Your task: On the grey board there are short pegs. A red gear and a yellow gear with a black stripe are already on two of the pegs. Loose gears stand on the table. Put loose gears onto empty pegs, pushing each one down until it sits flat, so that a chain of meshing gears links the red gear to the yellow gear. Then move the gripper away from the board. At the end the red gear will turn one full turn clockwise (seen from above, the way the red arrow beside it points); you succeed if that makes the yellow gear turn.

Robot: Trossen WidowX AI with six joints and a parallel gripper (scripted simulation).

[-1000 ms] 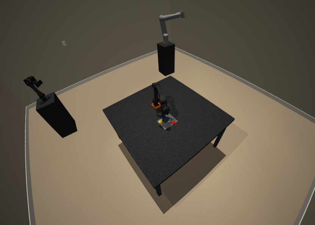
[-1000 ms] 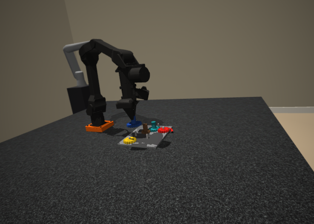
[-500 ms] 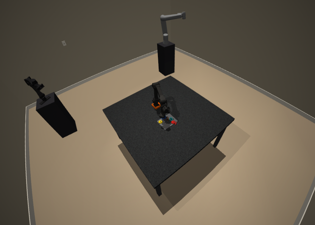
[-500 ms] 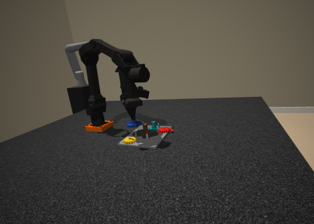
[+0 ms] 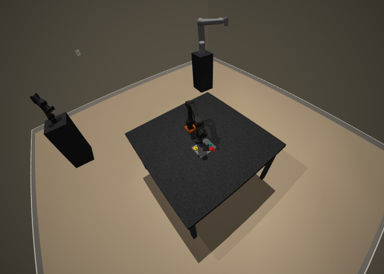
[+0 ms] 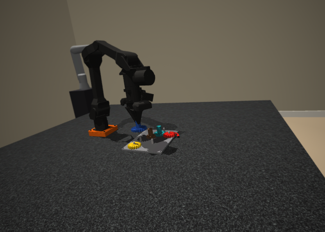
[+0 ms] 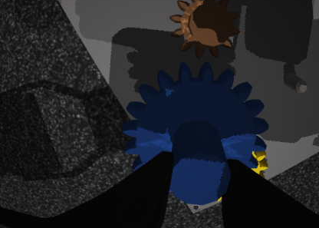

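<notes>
My gripper tip is 3 cm short of the brown gear, 4 cm to the right of it and 6 cm above it. Also, from my gripper tip: red gear: 10 cm ahead, 7 cm to the left, 7 cm below; teal gear: 5 cm ahead, 8 cm to the left, 6 cm below; yellow gear: 1 cm ahead, 5 cm to the right, 7 cm below.
</notes>
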